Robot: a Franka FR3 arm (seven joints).
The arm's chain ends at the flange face. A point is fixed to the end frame.
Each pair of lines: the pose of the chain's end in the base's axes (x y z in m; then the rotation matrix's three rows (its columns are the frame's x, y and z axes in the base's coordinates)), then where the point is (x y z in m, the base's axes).
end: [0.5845 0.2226 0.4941], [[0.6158 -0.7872 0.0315], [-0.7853 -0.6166 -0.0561], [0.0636 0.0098 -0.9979]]
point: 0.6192 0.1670 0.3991
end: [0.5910 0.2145 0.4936], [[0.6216 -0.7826 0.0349], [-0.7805 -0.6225 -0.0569], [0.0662 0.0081 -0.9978]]
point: 0.6264 0.1591 0.3988
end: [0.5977 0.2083 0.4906], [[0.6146 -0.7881 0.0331], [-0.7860 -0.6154 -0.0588], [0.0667 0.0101 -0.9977]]
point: 0.6325 0.1524 0.3958
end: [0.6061 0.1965 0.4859], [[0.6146 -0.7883 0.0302], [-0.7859 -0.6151 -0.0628], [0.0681 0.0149 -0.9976]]
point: 0.6406 0.1402 0.3912
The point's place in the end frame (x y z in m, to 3 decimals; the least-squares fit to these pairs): 0.059 0.006 0.099
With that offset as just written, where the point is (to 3 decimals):
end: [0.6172 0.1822 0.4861], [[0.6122 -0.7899 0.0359], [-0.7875 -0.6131 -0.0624], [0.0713 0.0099 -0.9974]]
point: 0.652 0.126 0.392
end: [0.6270 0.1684 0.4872], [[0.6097 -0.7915 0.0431], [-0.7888 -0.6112 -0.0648], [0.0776 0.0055 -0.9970]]
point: 0.662 0.112 0.393
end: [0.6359 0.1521 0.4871], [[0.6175 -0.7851 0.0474], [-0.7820 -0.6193 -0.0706], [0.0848 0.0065 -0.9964]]
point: 0.672 0.095 0.393
